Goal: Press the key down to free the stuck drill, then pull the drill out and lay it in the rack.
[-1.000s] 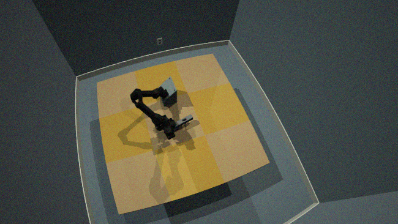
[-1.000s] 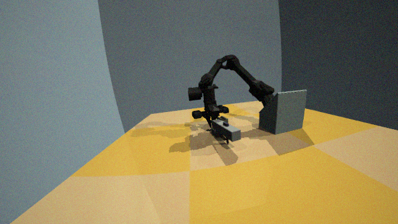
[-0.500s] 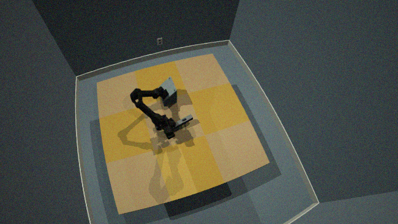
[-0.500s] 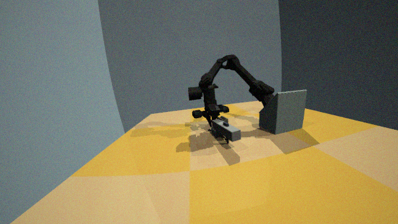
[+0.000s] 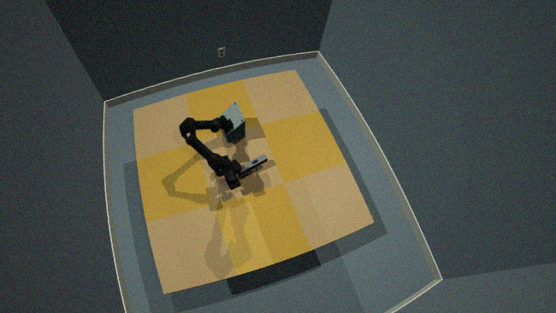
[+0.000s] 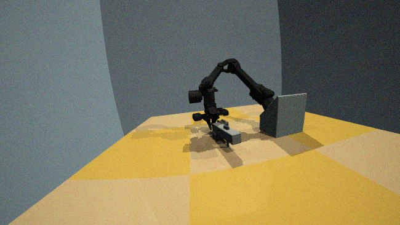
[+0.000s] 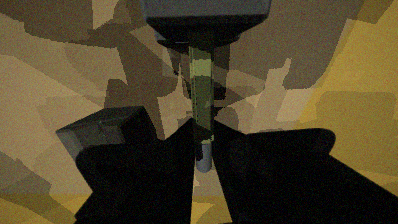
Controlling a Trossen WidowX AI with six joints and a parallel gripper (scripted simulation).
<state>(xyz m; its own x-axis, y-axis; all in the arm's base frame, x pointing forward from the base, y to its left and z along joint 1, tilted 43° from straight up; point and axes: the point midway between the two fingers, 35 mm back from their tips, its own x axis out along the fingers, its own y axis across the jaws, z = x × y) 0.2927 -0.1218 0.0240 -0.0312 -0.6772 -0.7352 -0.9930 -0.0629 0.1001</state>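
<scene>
Right now the drill is 40 mm to the left of my gripper tip and 40 mm above it. The rest, counted from my gripper tip: grey block 150 mm to the left, 40 mm above, 20 mm behind; then low box 70 mm behind, 30 mm to the right, 10 mm above; then dark key 170 mm to the left, 40 mm above, 20 mm behind.
</scene>
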